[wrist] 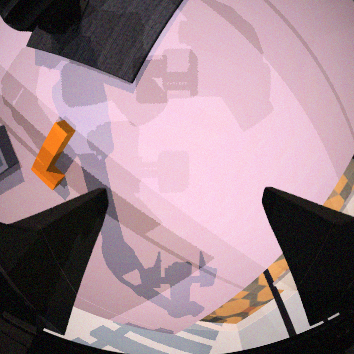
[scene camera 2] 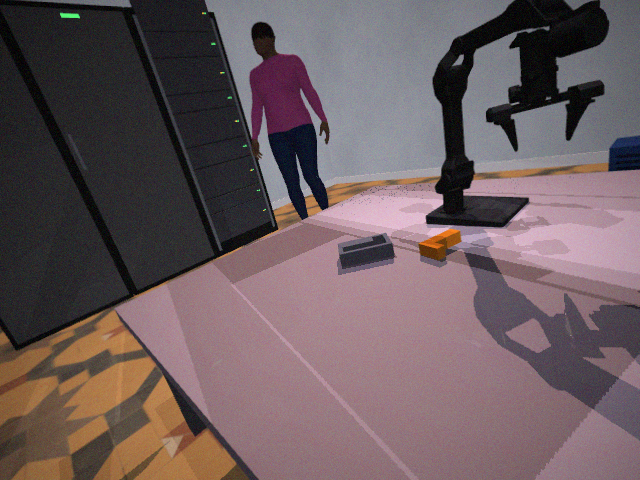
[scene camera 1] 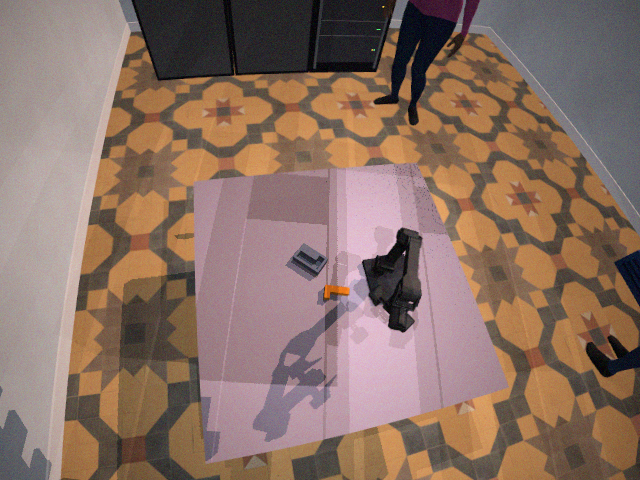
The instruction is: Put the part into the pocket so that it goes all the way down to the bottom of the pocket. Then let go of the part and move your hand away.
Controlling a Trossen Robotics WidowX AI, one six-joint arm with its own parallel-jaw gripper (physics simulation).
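Places are measured from the arm's base along level axes (x ahead, y left, z up), in millimetres.
Pixels of known places: gripper, fingertip midpoint: (wrist: 186,195) (scene camera 2: 541,146) (scene camera 1: 384,314); arm's base, link origin: (wrist: 65,14) (scene camera 2: 453,209) (scene camera 1: 379,268).
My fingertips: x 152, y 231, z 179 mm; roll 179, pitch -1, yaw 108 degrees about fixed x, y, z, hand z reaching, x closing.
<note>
Ahead of a thing's pixels: the offset from my fingertips to its top centre. Level surfaces: height alone.
The orange L-shaped part @(dx +90, dy -192, dz -173 mm) (scene camera 1: 336,291) (scene camera 2: 439,244) (wrist: 52,154) lies flat on the pink table, near the arm's base. The grey block with the pocket @(dx +140, dy -390, dz -166 mm) (scene camera 1: 309,259) (scene camera 2: 365,251) stands on the table beside the part, apart from it; its pocket is open at the top and shows no part in it. A corner of the block (wrist: 7,155) shows at the left edge of the wrist view. My gripper (scene camera 2: 541,145) (wrist: 186,195) is open and empty, high above the table. In the wrist view the part is left of and beyond the fingertips. In scene camera 1 the fingers are hard to make out.
The arm's dark base plate (scene camera 2: 478,211) (wrist: 107,45) stands on the table @(dz -203 mm) (scene camera 1: 258,330) close to the part. The arm's shadow falls across the table. Dark cabinets (scene camera 1: 186,38) (scene camera 2: 67,155) and a person in a pink top (scene camera 1: 426,46) (scene camera 2: 285,93) stand beyond the table.
</note>
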